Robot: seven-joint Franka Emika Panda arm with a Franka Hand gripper.
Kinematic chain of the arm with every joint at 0, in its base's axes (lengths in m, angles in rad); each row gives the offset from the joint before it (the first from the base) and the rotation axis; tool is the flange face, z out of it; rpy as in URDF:
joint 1: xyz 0 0 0.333 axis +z
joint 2: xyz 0 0 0 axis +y
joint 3: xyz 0 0 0.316 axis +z
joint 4: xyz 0.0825 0 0 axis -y
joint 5: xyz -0.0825 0 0.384 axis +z
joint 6: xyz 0 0 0 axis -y
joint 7: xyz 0.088 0 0 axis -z
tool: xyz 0 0 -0.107 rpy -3.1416 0 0
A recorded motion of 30 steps. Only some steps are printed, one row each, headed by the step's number.
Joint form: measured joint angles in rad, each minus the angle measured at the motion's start. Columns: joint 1, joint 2, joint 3, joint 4, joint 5, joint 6, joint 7.
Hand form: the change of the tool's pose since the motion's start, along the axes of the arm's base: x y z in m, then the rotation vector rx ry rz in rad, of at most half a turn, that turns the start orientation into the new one. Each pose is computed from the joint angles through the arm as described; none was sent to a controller.
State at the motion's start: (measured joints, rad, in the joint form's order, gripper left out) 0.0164 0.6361 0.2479 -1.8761 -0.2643 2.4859 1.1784
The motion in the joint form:
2: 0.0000 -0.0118 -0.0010 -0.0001 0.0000 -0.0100 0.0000
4: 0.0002 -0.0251 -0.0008 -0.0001 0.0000 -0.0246 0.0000
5: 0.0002 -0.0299 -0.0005 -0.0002 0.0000 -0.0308 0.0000
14: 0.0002 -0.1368 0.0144 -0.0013 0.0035 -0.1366 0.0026
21: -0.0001 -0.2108 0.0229 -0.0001 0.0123 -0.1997 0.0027
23: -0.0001 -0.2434 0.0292 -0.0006 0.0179 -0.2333 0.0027
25: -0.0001 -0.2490 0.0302 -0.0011 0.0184 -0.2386 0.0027
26: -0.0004 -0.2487 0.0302 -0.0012 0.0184 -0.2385 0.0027
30: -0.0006 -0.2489 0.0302 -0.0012 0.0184 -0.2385 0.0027
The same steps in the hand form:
2: 0.0009 -0.0010 0.0063 -0.0046 -0.0026 -0.0010
4: 0.0014 -0.0014 0.0132 -0.0103 -0.0026 -0.0009
5: 0.0014 -0.0015 0.0156 -0.0126 -0.0017 -0.0008
14: 0.0006 0.0022 0.0732 -0.0451 -0.0106 0.0022
21: -0.0018 0.0040 0.1144 -0.0601 -0.0261 -0.0014
23: -0.0051 0.0061 0.1316 -0.0671 -0.0262 -0.0018
25: -0.0057 0.0064 0.1344 -0.0686 -0.0263 -0.0016
26: -0.0057 0.0062 0.1342 -0.0686 -0.0260 -0.0019
30: -0.0057 0.0061 0.1343 -0.0686 -0.0262 -0.0021

